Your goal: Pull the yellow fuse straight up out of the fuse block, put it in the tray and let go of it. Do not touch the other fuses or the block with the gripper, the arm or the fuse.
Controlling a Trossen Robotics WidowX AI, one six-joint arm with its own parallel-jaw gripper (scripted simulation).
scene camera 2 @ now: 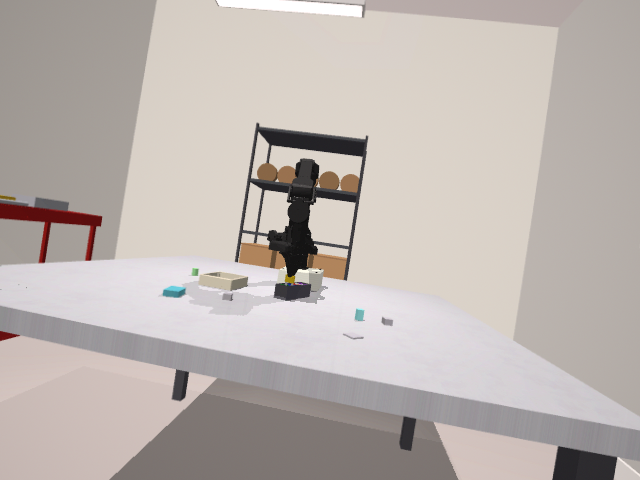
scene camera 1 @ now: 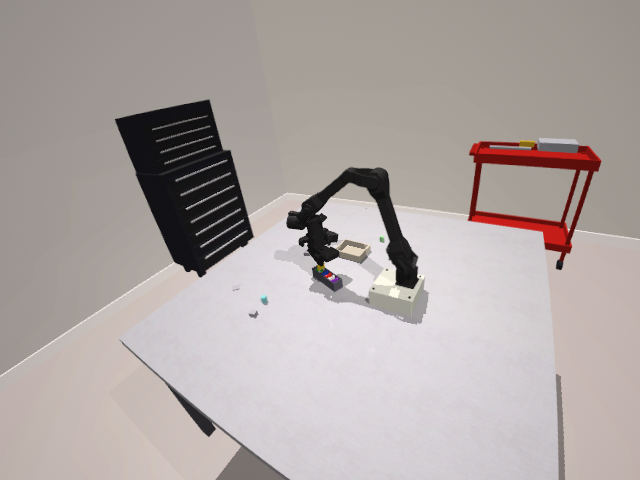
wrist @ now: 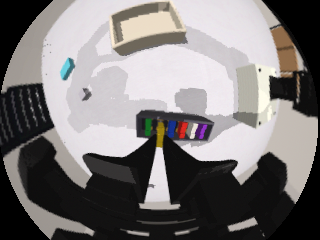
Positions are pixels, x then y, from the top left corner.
Labels:
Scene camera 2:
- my gripper: 290, 277
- beige tray: 222, 280
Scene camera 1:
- my gripper: 320, 265
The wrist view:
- my gripper: 160, 137

